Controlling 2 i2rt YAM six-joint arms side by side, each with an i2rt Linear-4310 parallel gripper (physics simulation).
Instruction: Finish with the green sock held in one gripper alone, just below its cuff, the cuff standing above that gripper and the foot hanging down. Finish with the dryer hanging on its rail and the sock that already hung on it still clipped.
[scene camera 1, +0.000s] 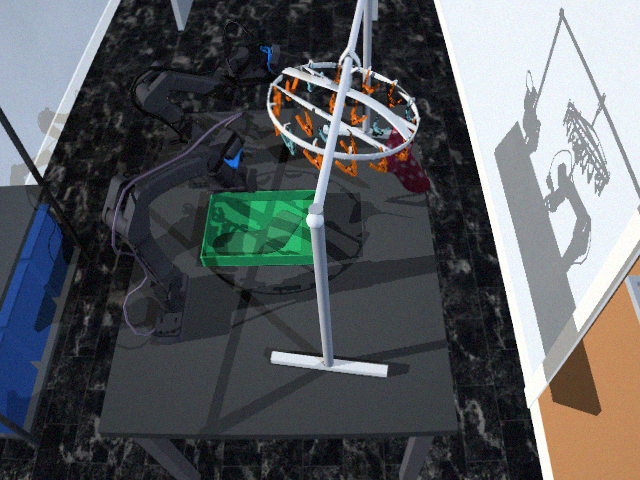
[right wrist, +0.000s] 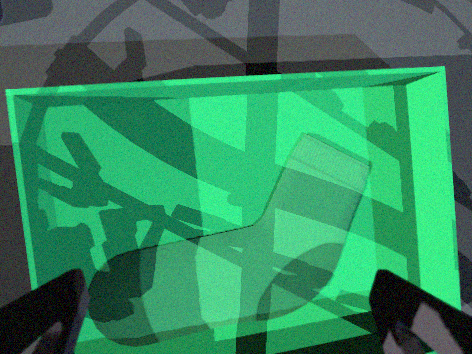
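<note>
The green sock (scene camera 1: 281, 229) (right wrist: 225, 285) lies flat in the green tray (scene camera 1: 258, 260) (right wrist: 434, 200), its toe toward the left and its cuff toward the upper right. My right gripper (scene camera 1: 248, 181) (right wrist: 230, 284) is open above the tray's left part; its two fingers stand wide apart at the bottom of the right wrist view. My left gripper (scene camera 1: 271, 76) is open, small and dark at the top, away from the tray. The round white dryer (scene camera 1: 356, 155) hangs on its rail (scene camera 1: 325, 175). A red spotted sock (scene camera 1: 410, 173) is clipped at its right side.
Orange and teal clips hang around the dryer ring. The rail's white post (scene camera 1: 321, 289) stands in front of the tray's right end, on a white foot (scene camera 1: 361, 367) on the dark table (scene camera 1: 258, 403). Blue containers (scene camera 1: 25, 299) are at the far left.
</note>
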